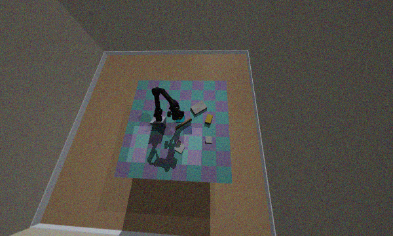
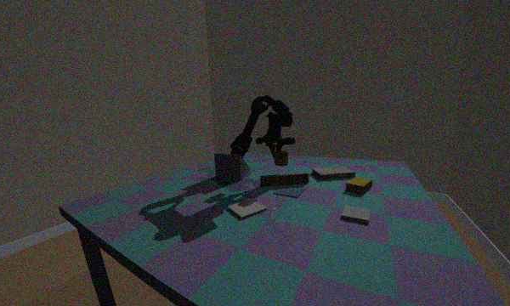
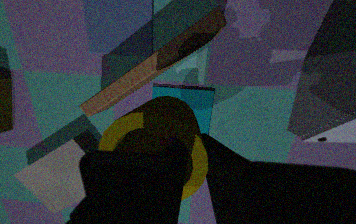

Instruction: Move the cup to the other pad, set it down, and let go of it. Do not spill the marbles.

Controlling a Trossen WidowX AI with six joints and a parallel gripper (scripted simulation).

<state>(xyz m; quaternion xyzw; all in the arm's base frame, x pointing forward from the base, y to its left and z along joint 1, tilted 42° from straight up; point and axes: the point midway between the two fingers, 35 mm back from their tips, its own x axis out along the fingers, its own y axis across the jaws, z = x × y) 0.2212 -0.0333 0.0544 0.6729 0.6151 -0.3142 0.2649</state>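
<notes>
The teal pad lies 20 mm ahead of my gripper tip, 20 mm to the left of it and 120 mm below it. The rest, counted from my gripper tip: blue-grey pad: 100 mm ahead, 150 mm to the right, 120 mm below; then grey slab: 270 mm ahead, 130 mm to the left, 100 mm below; then long brown block: 60 mm ahead, 70 mm to the right, 100 mm below.
</notes>
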